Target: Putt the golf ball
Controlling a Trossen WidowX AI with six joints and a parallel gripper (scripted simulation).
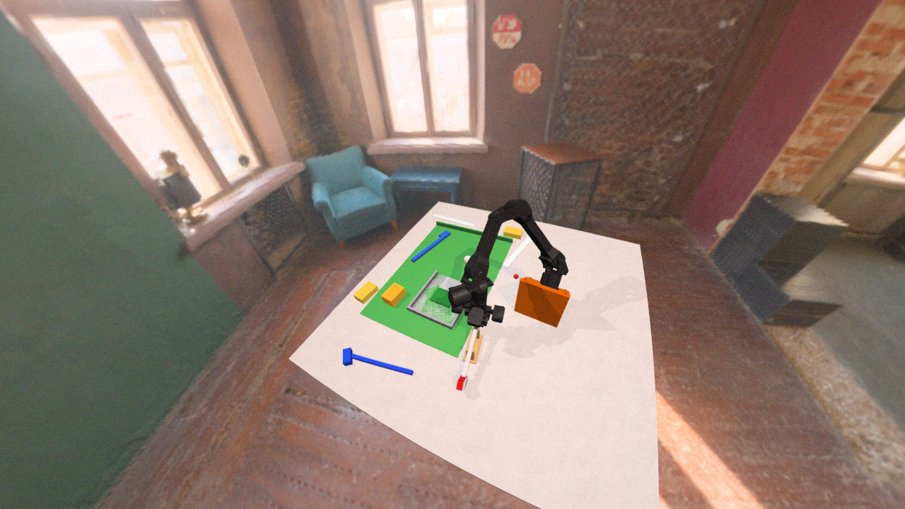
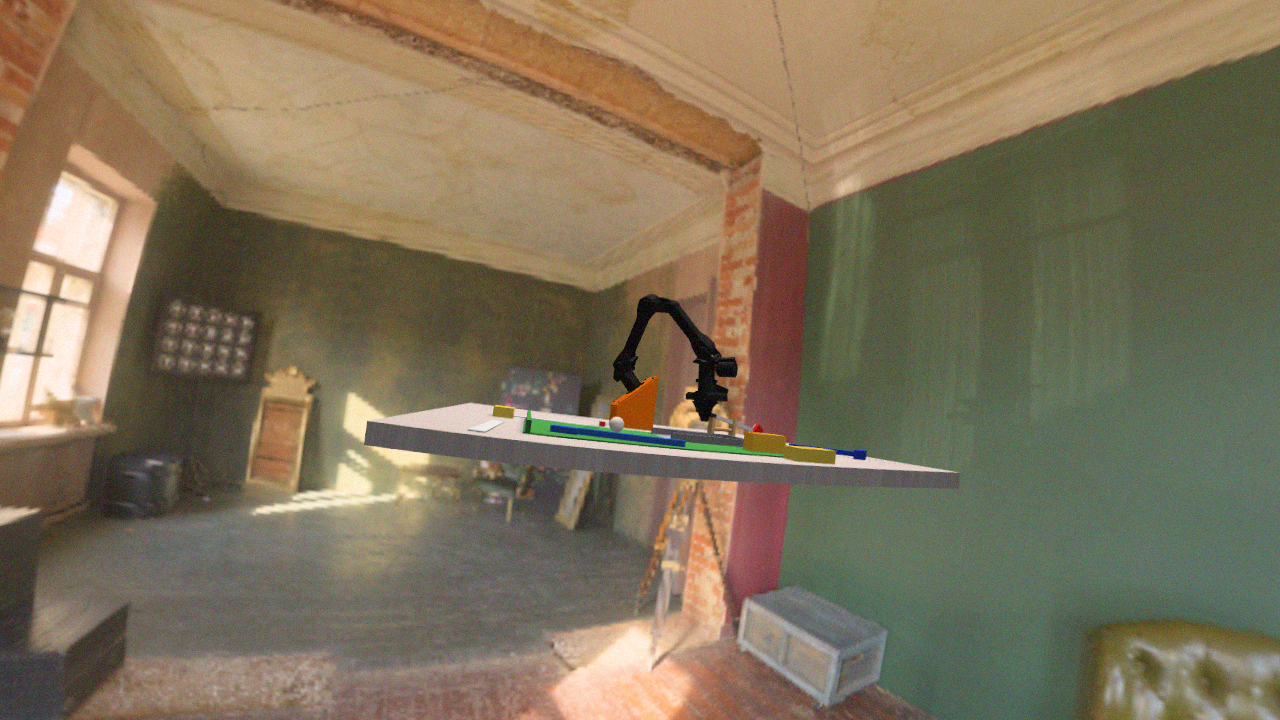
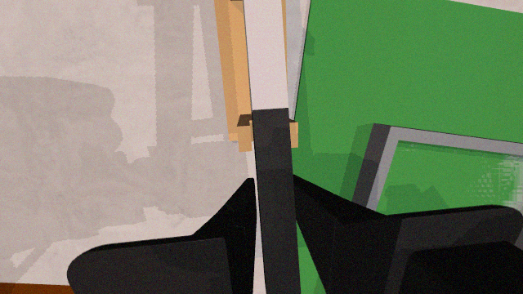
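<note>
Right now my gripper tip is 10 cm past the small red ball, 33 cm to the left of it and 5 cm above it. Also, from my gripper tip: white golf ball (15 cm ahead, 36 cm to the right, 3 cm below); blue putter (32 cm ahead, 26 cm to the left, 4 cm below).
</note>
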